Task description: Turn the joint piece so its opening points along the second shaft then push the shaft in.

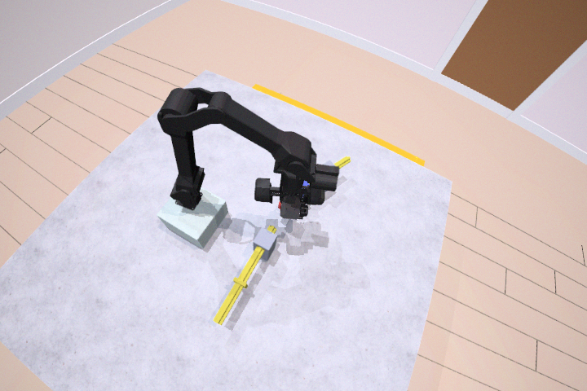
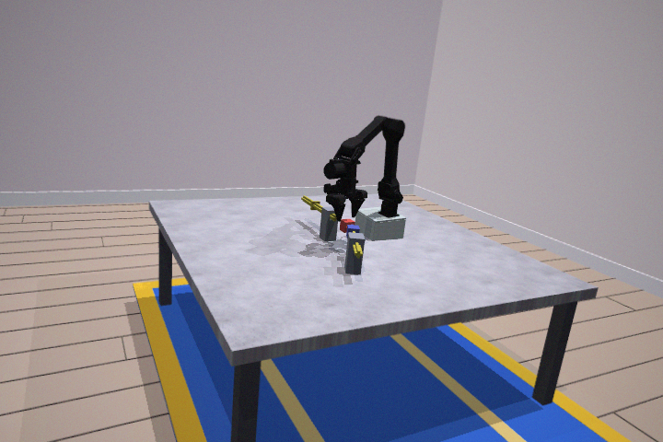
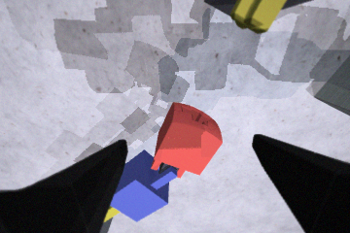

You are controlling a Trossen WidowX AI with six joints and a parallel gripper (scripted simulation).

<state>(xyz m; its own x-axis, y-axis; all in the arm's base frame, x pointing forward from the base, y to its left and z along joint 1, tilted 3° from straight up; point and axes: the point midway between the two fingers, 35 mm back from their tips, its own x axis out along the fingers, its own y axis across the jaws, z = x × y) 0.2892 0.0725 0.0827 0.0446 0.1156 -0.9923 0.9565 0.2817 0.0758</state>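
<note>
Right now my gripper tip is 2 cm above the red joint piece and 1 cm to the right of it.
</note>
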